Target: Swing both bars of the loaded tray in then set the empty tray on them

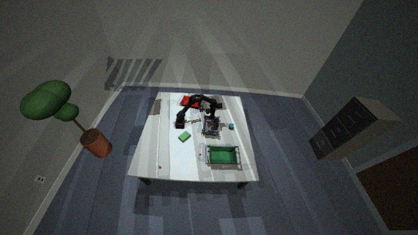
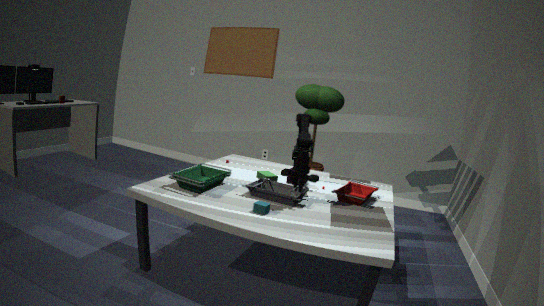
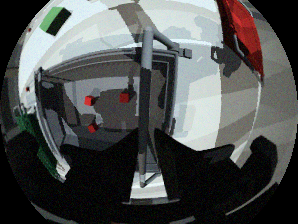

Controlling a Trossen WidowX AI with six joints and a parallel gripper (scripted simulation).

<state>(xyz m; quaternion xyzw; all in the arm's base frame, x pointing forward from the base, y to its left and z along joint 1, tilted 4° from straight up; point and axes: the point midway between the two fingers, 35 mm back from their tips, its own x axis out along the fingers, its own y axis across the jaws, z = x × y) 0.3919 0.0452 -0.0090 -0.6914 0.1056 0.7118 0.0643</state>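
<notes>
My gripper tip is 230 mm past the red tray, 330 mm to the right of it and 20 mm above it. Round my gripper tip: teal block 230 mm ahead, 130 mm to the right, 40 mm below; green block 350 mm behind, 220 mm to the right, 40 mm below.
</notes>
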